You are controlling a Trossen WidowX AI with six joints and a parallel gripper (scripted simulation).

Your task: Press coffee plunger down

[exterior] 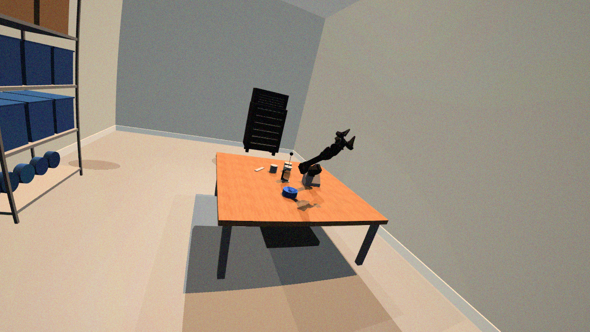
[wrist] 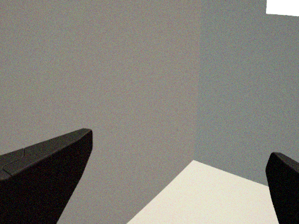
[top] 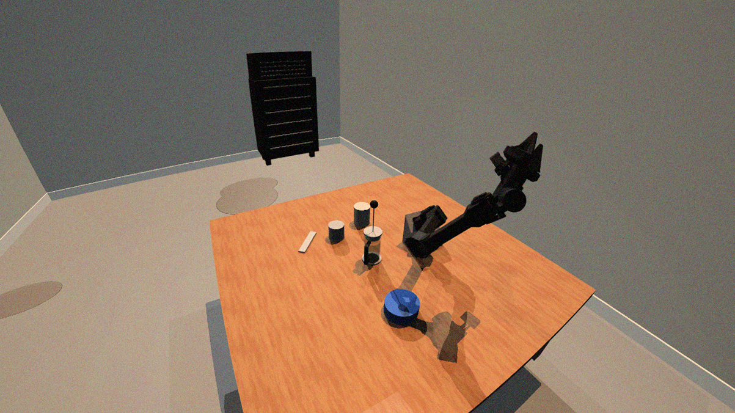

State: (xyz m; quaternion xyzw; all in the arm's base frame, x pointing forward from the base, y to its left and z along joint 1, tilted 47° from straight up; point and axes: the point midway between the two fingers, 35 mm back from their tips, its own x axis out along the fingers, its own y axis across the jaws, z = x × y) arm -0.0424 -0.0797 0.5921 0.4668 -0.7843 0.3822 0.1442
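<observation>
My gripper tip is 460 mm above the coffee press, 360 mm to the left of it and 310 mm short of it.
</observation>
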